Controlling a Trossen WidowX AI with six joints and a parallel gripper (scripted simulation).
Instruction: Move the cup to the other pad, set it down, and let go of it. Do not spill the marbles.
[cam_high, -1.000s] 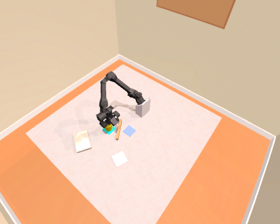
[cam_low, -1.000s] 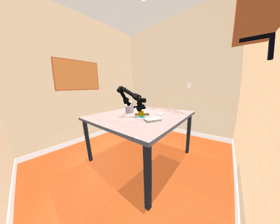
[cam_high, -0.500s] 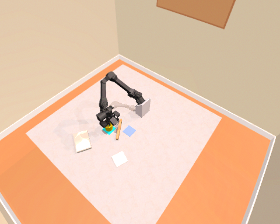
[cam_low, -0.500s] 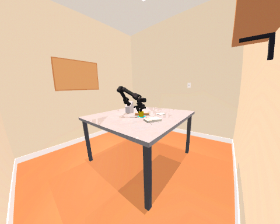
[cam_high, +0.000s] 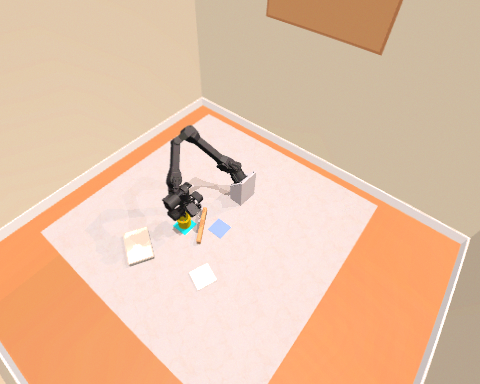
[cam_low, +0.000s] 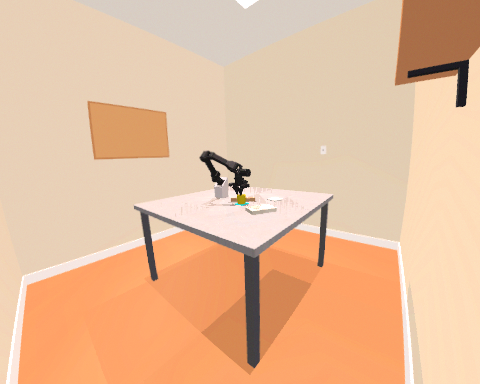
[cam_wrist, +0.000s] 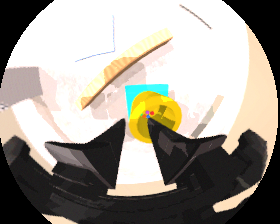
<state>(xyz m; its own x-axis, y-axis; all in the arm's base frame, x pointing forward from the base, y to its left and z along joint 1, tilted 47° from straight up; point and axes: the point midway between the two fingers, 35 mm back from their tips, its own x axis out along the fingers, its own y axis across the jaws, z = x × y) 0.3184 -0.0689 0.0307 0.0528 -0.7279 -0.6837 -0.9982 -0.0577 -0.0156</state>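
Right now the yellow cup is 30 mm below my gripper tip and 20 mm ahead of it. Round my gripper tip: pale blue pad 140 mm to the left, 90 mm behind, 70 mm below; bright cyan pad 70 mm below, 30 mm ahead; thin wooden bar 70 mm to the left, 60 mm below, 30 mm behind.
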